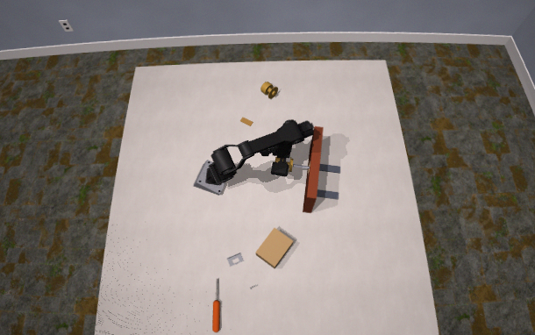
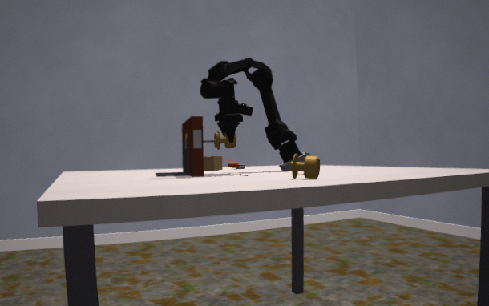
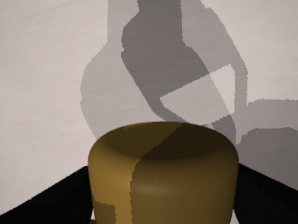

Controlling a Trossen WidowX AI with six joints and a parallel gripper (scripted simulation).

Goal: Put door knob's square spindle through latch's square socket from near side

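Right now the grey latch socket is 130 mm ahead of my hand, 20 mm to the right of it and 30 mm below it. The rest, counted from my hand: red-brown wooden door slab 130 mm ahead, 20 mm to the right, 40 mm below; grey latch plate 150 mm ahead, 130 mm to the left, 30 mm below; tan plate 150 mm behind, 260 mm to the left, 140 mm below.
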